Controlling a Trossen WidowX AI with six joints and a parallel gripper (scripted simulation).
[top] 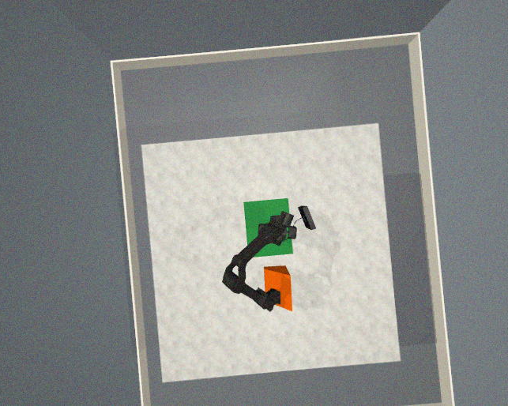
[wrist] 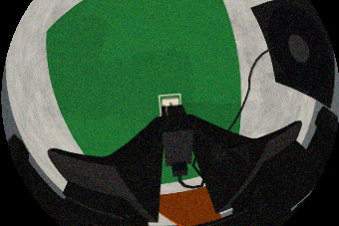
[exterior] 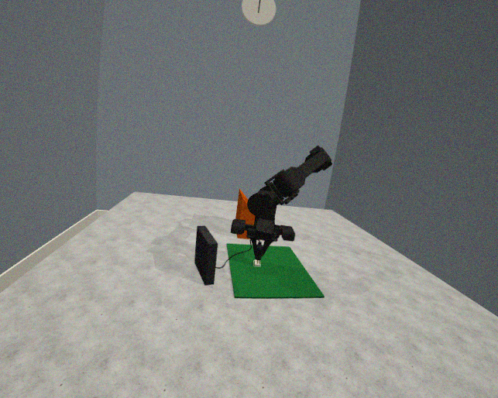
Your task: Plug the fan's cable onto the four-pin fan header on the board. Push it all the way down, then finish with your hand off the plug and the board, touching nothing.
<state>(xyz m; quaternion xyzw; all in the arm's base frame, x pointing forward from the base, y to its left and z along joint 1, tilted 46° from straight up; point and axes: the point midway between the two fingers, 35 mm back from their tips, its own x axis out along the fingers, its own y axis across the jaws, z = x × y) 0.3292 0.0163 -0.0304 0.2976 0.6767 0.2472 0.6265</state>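
Right now my gripper tip is 4 cm above the white four-pin header and 1 cm past it. Round my gripper tip: green board: 5 cm below, 4 cm to the left; then black plug: 1 cm behind, 1 cm above; then black fan: 15 cm to the right, 6 cm ahead, 2 cm above.
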